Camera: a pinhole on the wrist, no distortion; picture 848 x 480 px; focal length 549.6 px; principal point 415.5 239.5 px. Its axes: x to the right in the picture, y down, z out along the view. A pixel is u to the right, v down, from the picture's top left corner.
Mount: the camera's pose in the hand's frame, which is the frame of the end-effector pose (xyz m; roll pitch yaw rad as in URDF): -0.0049 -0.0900 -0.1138 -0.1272 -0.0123 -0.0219
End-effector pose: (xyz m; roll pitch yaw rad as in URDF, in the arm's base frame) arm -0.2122 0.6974 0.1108 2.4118 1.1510 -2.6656
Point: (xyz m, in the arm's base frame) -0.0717 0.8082 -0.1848
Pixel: 761.5 56.8
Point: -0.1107 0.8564 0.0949
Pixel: 333.1 273.3
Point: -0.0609 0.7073 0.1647
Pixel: 50.1 67.1
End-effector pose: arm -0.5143 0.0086 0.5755 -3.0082 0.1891 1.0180
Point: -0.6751 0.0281 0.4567
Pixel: 339.4 83.5
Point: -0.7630 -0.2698 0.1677
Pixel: 163.2 244.8
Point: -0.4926 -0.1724 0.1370
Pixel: 366.6 418.9
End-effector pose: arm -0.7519 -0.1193 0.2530 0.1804 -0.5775 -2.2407
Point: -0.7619 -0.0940 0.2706
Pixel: 427.6 435.1
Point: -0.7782 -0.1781 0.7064
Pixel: 777.1 376.5
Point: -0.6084 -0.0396 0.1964
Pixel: outside the picture
